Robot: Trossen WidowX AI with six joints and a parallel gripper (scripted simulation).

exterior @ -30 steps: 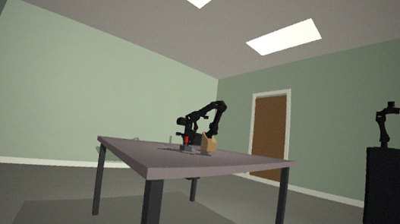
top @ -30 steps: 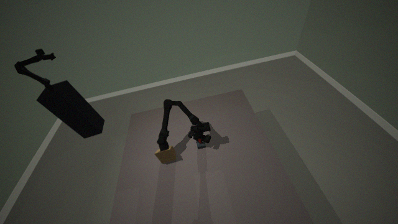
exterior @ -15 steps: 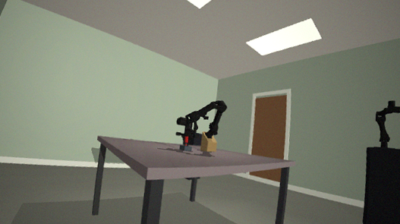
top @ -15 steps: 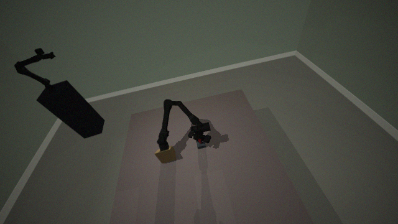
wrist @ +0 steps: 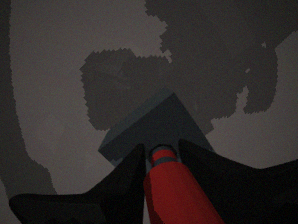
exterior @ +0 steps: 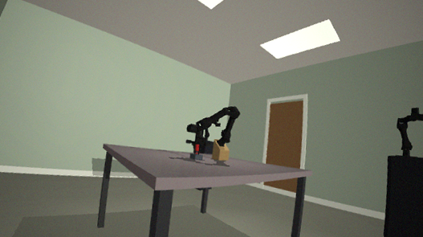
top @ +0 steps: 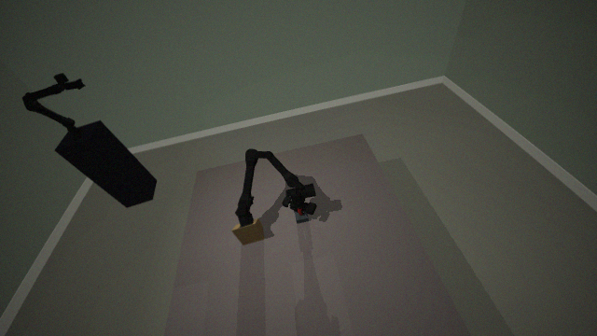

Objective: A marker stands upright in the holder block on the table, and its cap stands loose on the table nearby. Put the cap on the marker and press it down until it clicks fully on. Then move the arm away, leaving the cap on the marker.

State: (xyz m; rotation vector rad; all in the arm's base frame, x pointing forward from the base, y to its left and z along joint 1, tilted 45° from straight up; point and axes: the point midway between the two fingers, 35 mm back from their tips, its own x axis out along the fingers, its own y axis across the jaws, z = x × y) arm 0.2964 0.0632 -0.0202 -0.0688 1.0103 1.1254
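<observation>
My gripper tip is 1 cm past the holder block, 1 cm to the left of it and 2 cm above it. From my gripper tip the other things lie so: red cap 1 cm to the right, 5 cm above.
</observation>
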